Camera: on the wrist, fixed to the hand. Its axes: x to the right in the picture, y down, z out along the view.
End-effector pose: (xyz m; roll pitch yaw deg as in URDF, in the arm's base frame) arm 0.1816 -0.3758 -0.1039 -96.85 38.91 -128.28
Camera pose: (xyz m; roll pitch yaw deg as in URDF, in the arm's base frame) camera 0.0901 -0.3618 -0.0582 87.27 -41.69 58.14
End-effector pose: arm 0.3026 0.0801 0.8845 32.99 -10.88 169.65
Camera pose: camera 0.2765 0.0826 0.7846 -38.61 16.45 -11.18
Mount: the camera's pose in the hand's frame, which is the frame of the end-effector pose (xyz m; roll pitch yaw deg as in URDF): 0.0068 -0.0542 -0.0876 -5.32 5.11 -177.63
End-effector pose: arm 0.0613 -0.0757 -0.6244 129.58 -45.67 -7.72
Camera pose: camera 0.0698 0.0261 -0.6097 -140.35 43.98 164.70
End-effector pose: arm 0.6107 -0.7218 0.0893 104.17 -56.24 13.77
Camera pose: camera 0.6161 -0.6194 0.0777 -118.08 56.87 -176.39
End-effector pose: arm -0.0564 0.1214 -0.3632 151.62 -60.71 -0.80
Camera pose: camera -0.0966 0.2113 -0.3322 -164.16 57.05 170.89
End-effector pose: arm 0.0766 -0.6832 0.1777 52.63 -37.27 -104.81
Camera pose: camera 0.0958 -0.7542 0.1052 -60.32 42.20 71.65
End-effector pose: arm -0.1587 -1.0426 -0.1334 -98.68 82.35 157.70
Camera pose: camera -0.1910 -0.9446 -0.1312 47.49 -83.48 23.78
